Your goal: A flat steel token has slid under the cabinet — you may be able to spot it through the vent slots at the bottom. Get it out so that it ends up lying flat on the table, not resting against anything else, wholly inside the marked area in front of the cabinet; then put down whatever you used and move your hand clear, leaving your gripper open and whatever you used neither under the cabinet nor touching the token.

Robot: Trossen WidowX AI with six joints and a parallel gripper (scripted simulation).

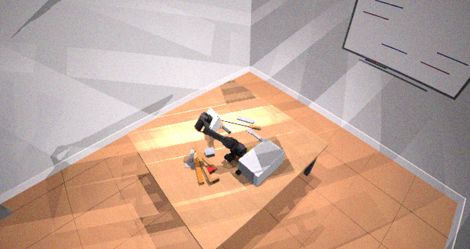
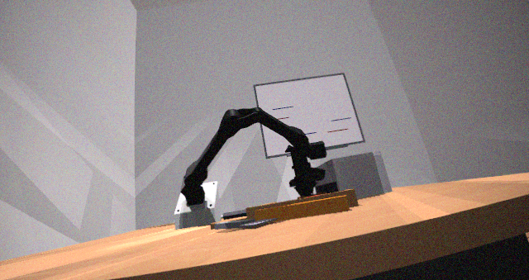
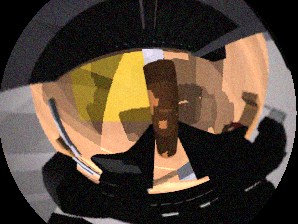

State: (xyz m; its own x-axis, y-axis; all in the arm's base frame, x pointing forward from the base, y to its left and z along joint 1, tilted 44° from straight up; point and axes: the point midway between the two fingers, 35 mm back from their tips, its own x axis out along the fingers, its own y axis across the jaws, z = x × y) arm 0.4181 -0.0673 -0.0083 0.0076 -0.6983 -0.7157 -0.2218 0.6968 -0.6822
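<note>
The grey block is 170 mm behind my gripper tip, 130 mm to the right of it and 10 mm above it. The rest, counted from my gripper tip: orange bar 70 mm behind, 290 mm to the right, 10 mm above; then thin wooden stick 160 mm behind, 190 mm to the right; then red block 20 mm behind, 220 mm to the right, 10 mm above.
</note>
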